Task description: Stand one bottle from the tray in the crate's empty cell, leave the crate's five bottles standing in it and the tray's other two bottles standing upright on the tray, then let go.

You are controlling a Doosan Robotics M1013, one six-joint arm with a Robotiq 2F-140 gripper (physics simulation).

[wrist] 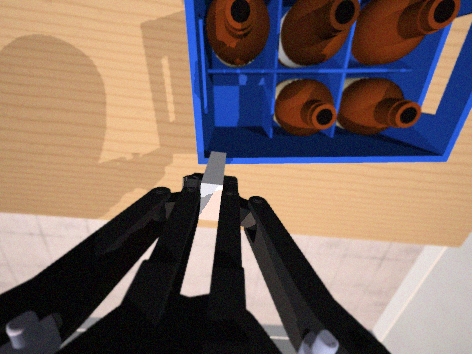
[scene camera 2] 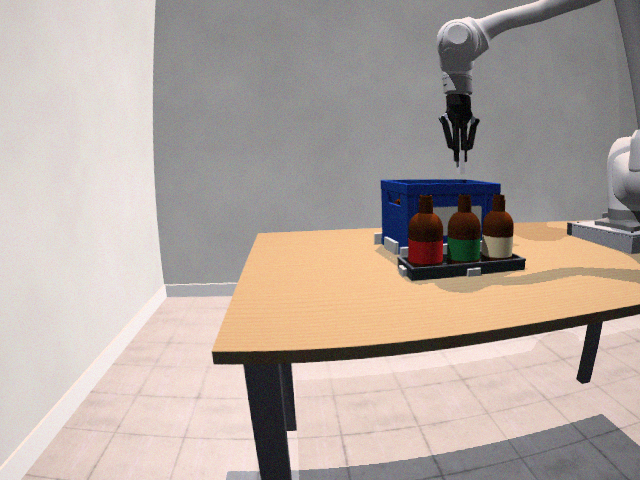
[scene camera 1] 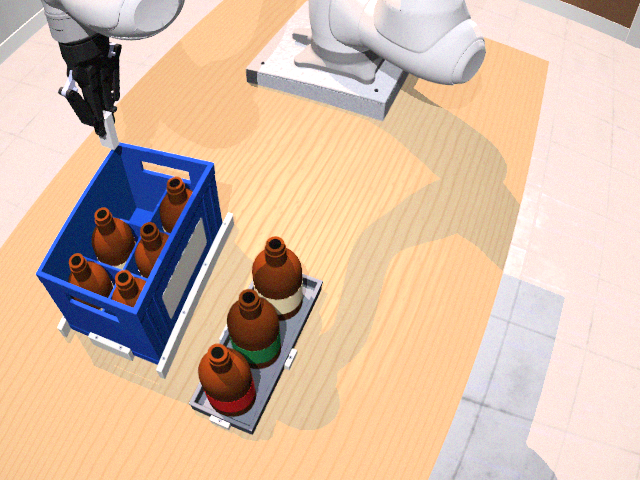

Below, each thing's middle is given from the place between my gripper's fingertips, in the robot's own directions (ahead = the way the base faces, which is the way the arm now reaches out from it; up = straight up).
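Scene:
White strip (scene camera 1: 200, 283): my hand is 18 cm above it, 9 cm short of it and 20 cm to the right of it. Going by their middles, the strip is the nearest to my hand of the things named here, and the red-label bottle (scene camera 1: 225, 375) the farthest. Counted from my hand, the red-label bottle is 11 cm below, 21 cm ahead and 33 cm to the left; the green-label bottle (scene camera 1: 253, 324) is 11 cm below, 12 cm ahead and 33 cm to the left.

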